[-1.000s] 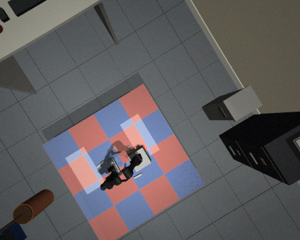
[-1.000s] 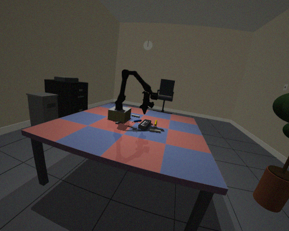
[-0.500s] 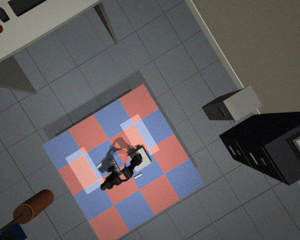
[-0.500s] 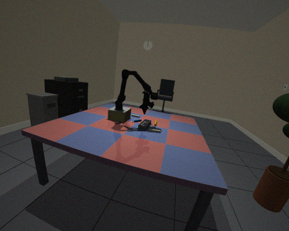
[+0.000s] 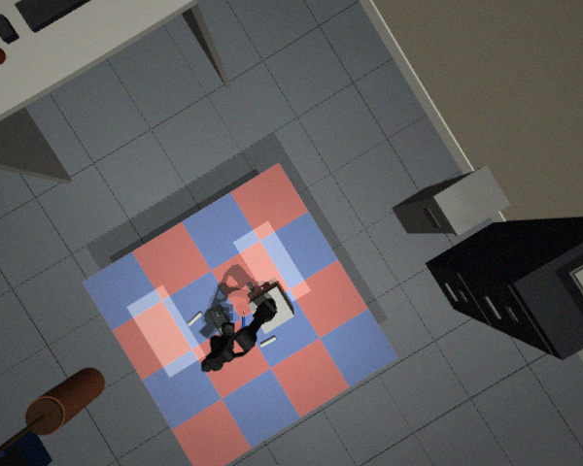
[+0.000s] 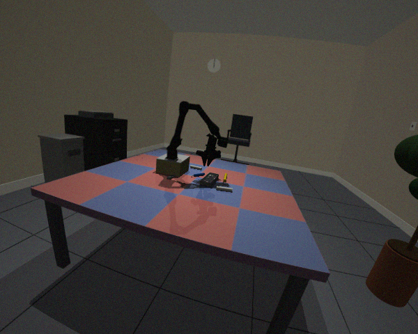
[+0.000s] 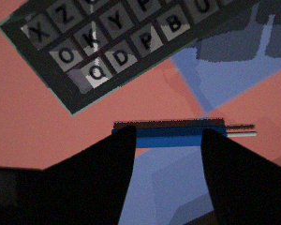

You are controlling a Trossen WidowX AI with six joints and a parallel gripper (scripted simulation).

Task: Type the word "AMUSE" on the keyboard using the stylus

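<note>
My gripper tip is 60 mm past the blue stylus, 20 mm to the left of it and 70 mm above it. Also, from my gripper tip: dark block (170 mm behind, 170 mm to the right, 80 mm below); yellow bar (130 mm ahead, 80 mm to the left, 70 mm below).
</note>
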